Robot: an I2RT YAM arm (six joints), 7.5 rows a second.
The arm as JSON. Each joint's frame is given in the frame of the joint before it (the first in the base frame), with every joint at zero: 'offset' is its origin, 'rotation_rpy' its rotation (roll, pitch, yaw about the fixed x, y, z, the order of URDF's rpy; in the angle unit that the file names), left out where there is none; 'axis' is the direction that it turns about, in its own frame. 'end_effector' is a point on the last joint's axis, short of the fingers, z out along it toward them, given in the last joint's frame.
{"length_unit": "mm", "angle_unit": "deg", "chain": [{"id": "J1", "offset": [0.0, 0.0, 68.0], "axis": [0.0, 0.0, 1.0]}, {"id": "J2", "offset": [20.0, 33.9, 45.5], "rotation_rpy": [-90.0, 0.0, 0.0], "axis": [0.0, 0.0, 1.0]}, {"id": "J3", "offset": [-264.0, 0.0, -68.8], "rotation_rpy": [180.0, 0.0, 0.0], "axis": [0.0, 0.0, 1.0]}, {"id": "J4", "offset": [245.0, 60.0, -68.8], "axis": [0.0, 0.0, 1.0]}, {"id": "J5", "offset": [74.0, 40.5, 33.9], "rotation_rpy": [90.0, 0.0, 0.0], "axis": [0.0, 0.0, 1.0]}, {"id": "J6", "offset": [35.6, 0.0, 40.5], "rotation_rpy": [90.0, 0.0, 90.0], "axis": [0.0, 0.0, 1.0]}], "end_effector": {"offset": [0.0, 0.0, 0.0], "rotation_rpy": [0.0, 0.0, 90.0]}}
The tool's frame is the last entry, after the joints.
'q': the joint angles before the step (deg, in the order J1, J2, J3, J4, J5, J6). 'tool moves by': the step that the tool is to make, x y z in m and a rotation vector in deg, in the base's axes. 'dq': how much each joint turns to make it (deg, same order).
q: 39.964, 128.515, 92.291, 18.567, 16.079, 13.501
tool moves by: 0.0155, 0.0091, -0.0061, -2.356, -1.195, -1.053
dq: -0.218, 4.378, 6.048, -1.595, 1.576, -2.300
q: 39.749, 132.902, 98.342, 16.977, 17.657, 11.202
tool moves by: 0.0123, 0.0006, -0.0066, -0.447, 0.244, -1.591
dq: -0.719, 2.808, 3.603, -1.295, 0.889, 0.090
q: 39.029, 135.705, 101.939, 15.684, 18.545, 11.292
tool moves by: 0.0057, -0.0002, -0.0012, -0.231, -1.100, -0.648
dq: -0.355, 1.142, 1.345, 0.761, 0.542, -0.782
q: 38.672, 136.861, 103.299, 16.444, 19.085, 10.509
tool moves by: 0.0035, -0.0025, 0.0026, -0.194, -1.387, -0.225
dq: -0.422, 0.117, 0.264, 1.176, 0.099, -1.089
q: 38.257, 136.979, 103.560, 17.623, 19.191, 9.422
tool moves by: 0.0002, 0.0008, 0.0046, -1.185, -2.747, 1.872
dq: -0.019, -0.184, -0.281, 2.539, -1.168, -3.189
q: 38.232, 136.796, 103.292, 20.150, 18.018, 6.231
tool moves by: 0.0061, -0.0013, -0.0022, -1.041, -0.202, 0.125
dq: -0.516, 1.105, 1.542, -0.575, -0.404, -1.122
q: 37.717, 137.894, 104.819, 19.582, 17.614, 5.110
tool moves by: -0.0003, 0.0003, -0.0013, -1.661, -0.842, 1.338
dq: -0.011, 0.070, -0.308, 0.674, -0.891, -2.189
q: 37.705, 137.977, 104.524, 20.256, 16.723, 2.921
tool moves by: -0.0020, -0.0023, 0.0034, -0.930, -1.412, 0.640
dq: -0.083, -0.922, -1.326, 1.464, -0.355, -1.793
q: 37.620, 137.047, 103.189, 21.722, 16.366, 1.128
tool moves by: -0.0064, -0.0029, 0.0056, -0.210, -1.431, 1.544
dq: 0.092, -1.967, -2.798, 2.205, -1.217, -1.359
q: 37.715, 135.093, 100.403, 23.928, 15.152, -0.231
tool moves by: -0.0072, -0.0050, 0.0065, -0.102, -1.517, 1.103
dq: -0.011, -2.378, -3.299, 2.370, -0.921, -1.227
